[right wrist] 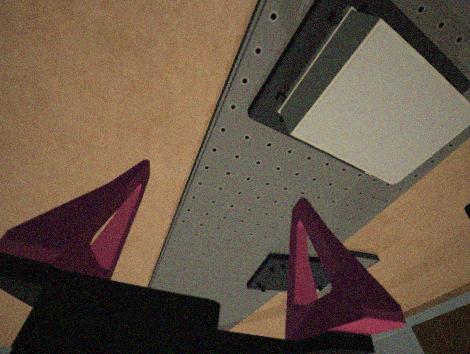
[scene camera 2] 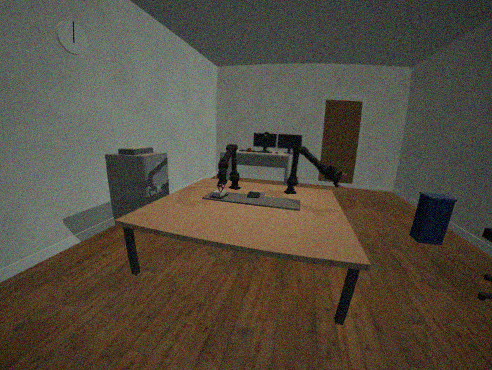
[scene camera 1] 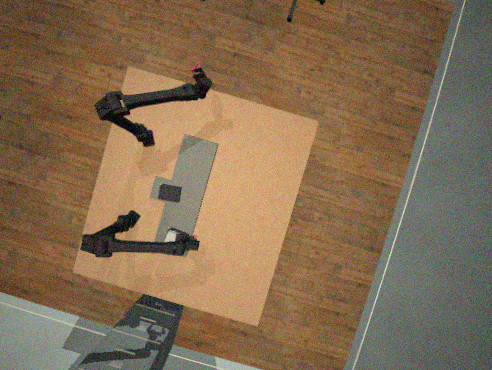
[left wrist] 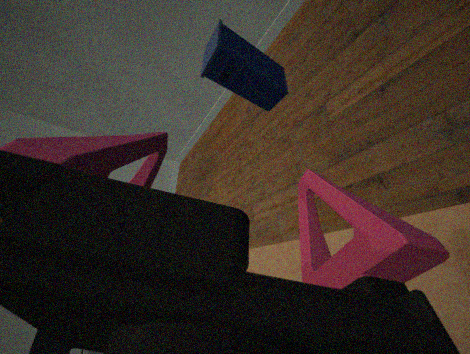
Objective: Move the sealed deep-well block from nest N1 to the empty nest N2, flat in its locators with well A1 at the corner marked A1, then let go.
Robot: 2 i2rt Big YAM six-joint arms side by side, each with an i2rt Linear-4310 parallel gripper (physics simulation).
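Places are measured from the left arm's base along level axes (x ahead, y left, z up), in millimetres.
Where they show: left gripper, fingertip midpoint: (scene camera 2: 345, 181) (scene camera 1: 202, 68) (left wrist: 237, 159); right gripper, fingertip midpoint: (right wrist: 226, 185) (scene camera 2: 221, 190) (scene camera 1: 188, 236); left arm's base, origin of the base link: (scene camera 2: 290, 192) (scene camera 1: 148, 138); right arm's base, origin of the base link: (scene camera 2: 234, 188) (scene camera 1: 132, 218).
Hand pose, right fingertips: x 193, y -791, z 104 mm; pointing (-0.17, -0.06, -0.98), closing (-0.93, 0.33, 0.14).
Things, the pixels of their top centre, and the offset from my right fingertips. "*": a spot on its surface instead. Level surfaces: height alone.
- sealed deep-well block, middle of its top: (right wrist: 390, 124) (scene camera 1: 173, 239) (scene camera 2: 219, 190) dx -124, dy -8, dz -38 mm
- dark nest N1, surface spot: (right wrist: 267, 95) * dx -39, dy -20, dz -79 mm
- perforated grey plate, its level: dz -91 mm
- dark nest N2, middle of its top: (right wrist: 299, 283) (scene camera 1: 169, 193) (scene camera 2: 253, 193) dx -103, dy +342, dz -70 mm
- wooden table, its level: dz -104 mm
- lighter grey piece, surface spot: (scene camera 1: 154, 187) * dx -216, dy +407, dz -91 mm
The sealed deep-well block (scene camera 1: 171, 235) (scene camera 2: 219, 193) (right wrist: 385, 100), pale-topped with grey-green sides, sits on the dark nest N1 (right wrist: 267, 95) at one end of the perforated grey plate (scene camera 1: 197, 167) (scene camera 2: 280, 202) (right wrist: 200, 240). The dark nest N2 (scene camera 1: 170, 193) (scene camera 2: 253, 194) (right wrist: 271, 275) is empty near the plate's middle; a finger partly covers it in the right wrist view. The A1 marks are not readable. My right gripper (scene camera 1: 195, 237) (scene camera 2: 221, 187) (right wrist: 226, 185) is open above the N1 end, apart from the block. My left gripper (scene camera 1: 197, 66) (scene camera 2: 342, 175) (left wrist: 237, 159) is open and empty, beyond the table edge.
The wooden table (scene camera 1: 260, 180) (scene camera 2: 250, 225) carries both arms and the plate. A lighter grey piece (scene camera 1: 154, 187) juts out beside N2. A grey cabinet (scene camera 1: 145, 320) (scene camera 2: 132, 187) stands beside the table, and a blue bin (scene camera 2: 432, 218) (left wrist: 247, 70) stands on the floor.
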